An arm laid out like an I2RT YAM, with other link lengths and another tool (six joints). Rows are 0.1 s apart.
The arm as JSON. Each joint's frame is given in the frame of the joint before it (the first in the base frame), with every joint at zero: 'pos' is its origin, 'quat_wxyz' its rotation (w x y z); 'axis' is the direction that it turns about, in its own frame. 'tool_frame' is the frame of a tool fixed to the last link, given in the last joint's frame.
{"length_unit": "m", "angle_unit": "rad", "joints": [
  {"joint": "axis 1", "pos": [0.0, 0.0, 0.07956], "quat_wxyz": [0.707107, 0.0, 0.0, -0.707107], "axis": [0.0, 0.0, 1.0]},
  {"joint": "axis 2", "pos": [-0.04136, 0.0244, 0.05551], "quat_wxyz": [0.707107, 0.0, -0.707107, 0.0], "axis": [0.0, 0.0, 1.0]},
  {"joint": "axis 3", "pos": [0.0, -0.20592, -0.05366], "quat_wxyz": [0.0, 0.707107, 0.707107, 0.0], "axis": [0.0, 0.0, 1.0]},
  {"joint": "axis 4", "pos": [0.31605, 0.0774, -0.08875], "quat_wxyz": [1.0, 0.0, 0.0, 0.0], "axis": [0.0, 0.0, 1.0]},
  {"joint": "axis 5", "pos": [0.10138, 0.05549, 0.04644], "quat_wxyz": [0.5, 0.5, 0.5, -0.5], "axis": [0.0, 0.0, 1.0]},
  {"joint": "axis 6", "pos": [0.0, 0.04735, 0.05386], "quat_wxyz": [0.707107, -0.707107, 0.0, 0.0], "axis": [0.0, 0.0, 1.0]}
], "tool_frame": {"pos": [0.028, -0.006, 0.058], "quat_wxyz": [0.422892, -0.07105, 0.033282, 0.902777]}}
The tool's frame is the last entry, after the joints.
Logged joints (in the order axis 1, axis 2, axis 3, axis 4, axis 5, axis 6), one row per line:
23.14 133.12 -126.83 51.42 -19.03 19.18
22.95 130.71 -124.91 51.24 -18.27 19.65
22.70 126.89 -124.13 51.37 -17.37 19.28
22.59 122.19 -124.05 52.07 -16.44 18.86
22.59 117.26 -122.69 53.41 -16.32 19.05
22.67 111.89 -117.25 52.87 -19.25 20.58
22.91 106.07 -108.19 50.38 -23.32 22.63
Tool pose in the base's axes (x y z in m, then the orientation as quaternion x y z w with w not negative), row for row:
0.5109 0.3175 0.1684 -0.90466 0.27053 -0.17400 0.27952
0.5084 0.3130 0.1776 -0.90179 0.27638 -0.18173 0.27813
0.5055 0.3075 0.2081 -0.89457 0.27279 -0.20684 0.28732
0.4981 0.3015 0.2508 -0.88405 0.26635 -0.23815 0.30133
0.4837 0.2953 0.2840 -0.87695 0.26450 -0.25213 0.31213
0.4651 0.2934 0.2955 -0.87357 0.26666 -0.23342 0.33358
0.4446 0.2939 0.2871 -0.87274 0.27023 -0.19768 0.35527
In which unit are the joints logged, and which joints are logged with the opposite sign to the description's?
The joints are logged in degrees. Opposite sign: axis 3, axis 4.
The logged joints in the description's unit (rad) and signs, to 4 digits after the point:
0.4039 2.3234 2.2136 -0.8974 -0.3321 0.3348
0.4006 2.2813 2.1801 -0.8943 -0.3189 0.3430
0.3962 2.2146 2.1665 -0.8966 -0.3032 0.3365
0.3943 2.1326 2.1651 -0.9088 -0.2869 0.3292
0.3943 2.0466 2.1413 -0.9322 -0.2848 0.3325
0.3957 1.9528 2.0464 -0.9228 -0.3360 0.3592
0.3999 1.8513 1.8883 -0.8793 -0.4070 0.3950

